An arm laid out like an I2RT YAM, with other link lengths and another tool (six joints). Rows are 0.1 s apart.
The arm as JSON. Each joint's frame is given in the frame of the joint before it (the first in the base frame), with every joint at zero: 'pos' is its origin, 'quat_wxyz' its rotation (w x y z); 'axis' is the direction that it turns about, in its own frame. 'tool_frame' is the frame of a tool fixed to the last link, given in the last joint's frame.
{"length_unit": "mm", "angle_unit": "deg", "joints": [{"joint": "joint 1", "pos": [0.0, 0.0, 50.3], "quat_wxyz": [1.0, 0.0, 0.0, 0.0], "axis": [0.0, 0.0, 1.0]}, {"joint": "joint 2", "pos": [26.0, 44.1, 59.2], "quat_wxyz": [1.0, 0.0, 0.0, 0.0], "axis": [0.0, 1.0, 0.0]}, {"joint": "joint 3", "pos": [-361.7, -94.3, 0.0], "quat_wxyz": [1.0, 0.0, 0.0, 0.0], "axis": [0.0, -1.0, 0.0]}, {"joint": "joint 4", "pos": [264.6, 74.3, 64.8], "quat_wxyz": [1.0, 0.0, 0.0, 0.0], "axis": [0.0, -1.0, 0.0]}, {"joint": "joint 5", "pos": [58.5, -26.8, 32.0], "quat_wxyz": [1.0, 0.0, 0.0, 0.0], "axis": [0.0, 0.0, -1.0]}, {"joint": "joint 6", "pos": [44.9, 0.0, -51.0], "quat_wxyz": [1.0, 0.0, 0.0, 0.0], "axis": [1.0, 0.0, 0.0]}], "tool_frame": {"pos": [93.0, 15.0, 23.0], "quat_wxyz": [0.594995, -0.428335, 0.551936, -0.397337]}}
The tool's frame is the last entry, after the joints.
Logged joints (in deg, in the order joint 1, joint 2, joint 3, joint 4, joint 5, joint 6), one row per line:
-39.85 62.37 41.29 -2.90 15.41 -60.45
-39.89 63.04 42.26 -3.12 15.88 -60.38
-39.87 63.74 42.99 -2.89 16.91 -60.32
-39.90 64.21 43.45 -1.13 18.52 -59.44
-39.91 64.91 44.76 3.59 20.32 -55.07
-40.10 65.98 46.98 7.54 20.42 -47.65
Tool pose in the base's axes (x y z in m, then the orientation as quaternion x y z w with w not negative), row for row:
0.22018 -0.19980 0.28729 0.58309 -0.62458 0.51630 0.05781
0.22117 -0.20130 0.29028 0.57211 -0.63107 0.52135 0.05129
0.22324 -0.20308 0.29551 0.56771 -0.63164 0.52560 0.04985
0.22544 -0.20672 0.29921 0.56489 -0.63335 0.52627 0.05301
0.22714 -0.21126 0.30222 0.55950 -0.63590 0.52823 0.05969
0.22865 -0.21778 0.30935 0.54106 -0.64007 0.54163 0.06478
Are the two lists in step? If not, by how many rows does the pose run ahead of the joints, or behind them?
The pose runs 2 rows behind the joints: the pose in row i belongs to the joints in row i - 2.
